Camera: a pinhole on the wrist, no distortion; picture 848 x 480 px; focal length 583.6 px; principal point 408.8 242.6 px. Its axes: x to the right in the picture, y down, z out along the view. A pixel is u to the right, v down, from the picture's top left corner.
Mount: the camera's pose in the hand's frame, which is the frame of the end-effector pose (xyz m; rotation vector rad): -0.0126 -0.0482 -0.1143 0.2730 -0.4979 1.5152
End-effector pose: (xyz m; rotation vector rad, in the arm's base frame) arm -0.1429 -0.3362 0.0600 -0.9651 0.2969 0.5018
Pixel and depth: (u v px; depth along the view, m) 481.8 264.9 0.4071
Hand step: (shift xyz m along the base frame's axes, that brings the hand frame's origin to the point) 0.0349 0.1058 0.3186
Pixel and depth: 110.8 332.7 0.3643
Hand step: 0.1052 -0.1198 0.3802
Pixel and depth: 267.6 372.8 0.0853
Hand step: 0.0184 -0.1052 0.0658
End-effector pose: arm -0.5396 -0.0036 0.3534 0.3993 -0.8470 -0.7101
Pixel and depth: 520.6 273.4 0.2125
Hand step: -0.1404 -0.0441 -0.0403
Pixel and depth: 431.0 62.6 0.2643
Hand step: -0.1585 -0.1458 -0.0010
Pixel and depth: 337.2 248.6 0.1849
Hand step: -0.1098 -0.0823 -0.0900
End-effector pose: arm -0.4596 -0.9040 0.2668 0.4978 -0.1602 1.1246
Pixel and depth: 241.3 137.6 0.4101
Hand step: 0.3374 -0.2040 0.0702
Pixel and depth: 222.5 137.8 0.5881
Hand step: 0.4875 -0.3051 0.1398
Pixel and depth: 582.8 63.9 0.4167
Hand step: 0.1890 -0.1532 0.2622
